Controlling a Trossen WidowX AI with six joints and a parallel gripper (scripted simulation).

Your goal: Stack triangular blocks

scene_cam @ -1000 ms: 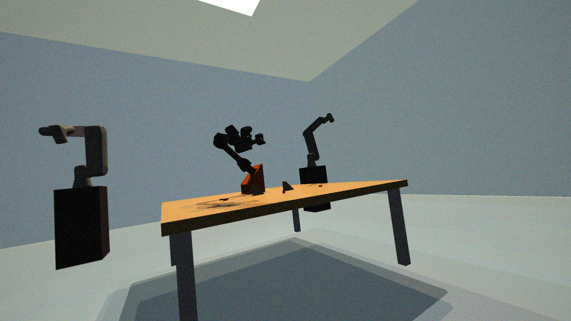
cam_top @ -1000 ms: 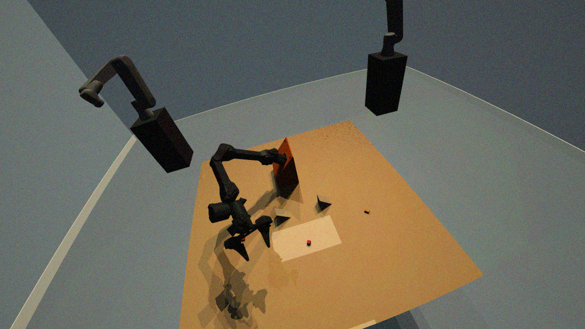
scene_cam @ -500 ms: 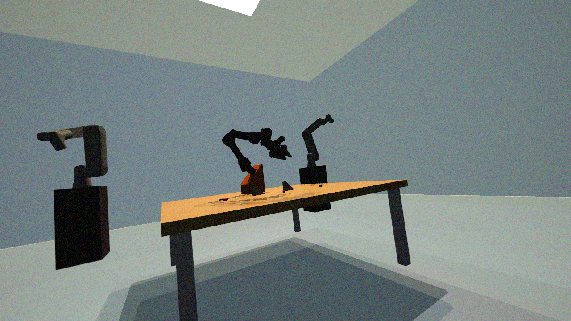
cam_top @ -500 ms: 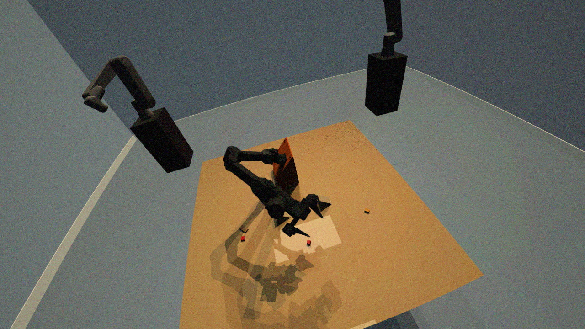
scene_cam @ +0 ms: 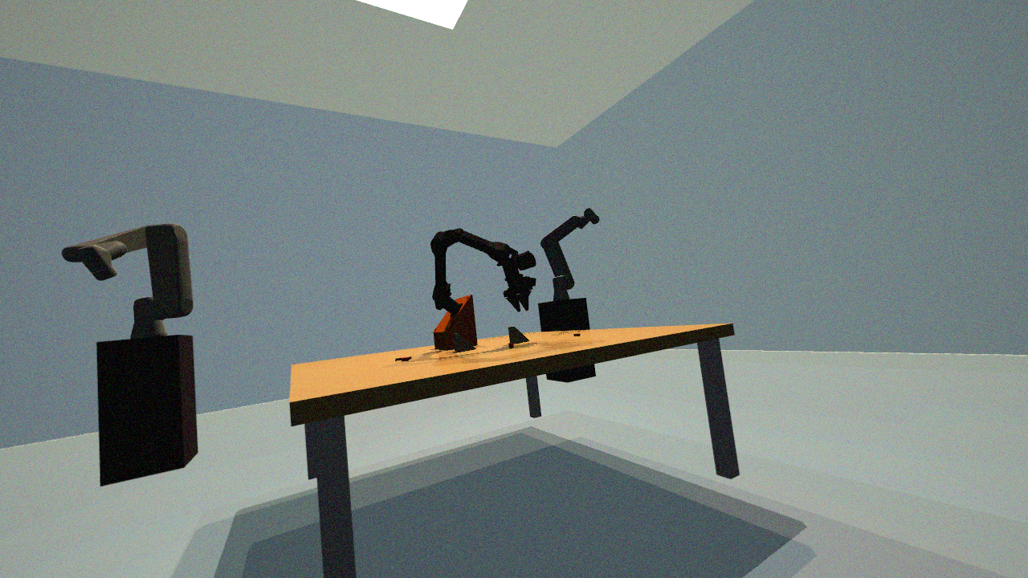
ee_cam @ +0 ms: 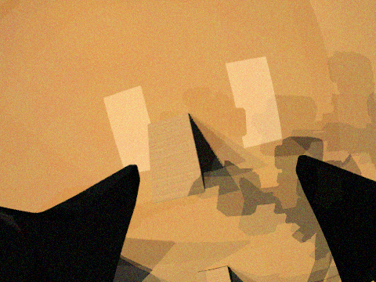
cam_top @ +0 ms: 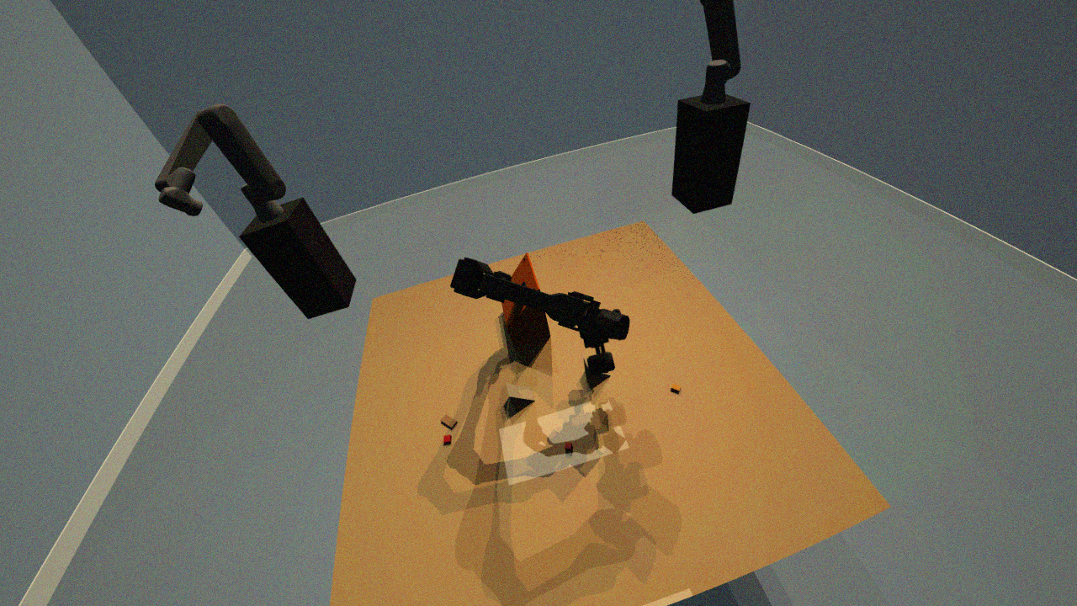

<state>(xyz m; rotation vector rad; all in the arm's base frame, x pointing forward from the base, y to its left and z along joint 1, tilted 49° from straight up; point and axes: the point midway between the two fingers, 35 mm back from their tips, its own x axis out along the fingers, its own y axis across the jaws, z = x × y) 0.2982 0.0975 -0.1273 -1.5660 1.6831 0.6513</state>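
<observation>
The triangular block is 40 mm behind my gripper tip, 20 mm to the right of it and 110 mm below it. The rest, counted from my gripper tip: brown block 20 mm behind, 480 mm to the right, 120 mm below; then orange cube 90 mm ahead, 180 mm to the left, 120 mm below.
</observation>
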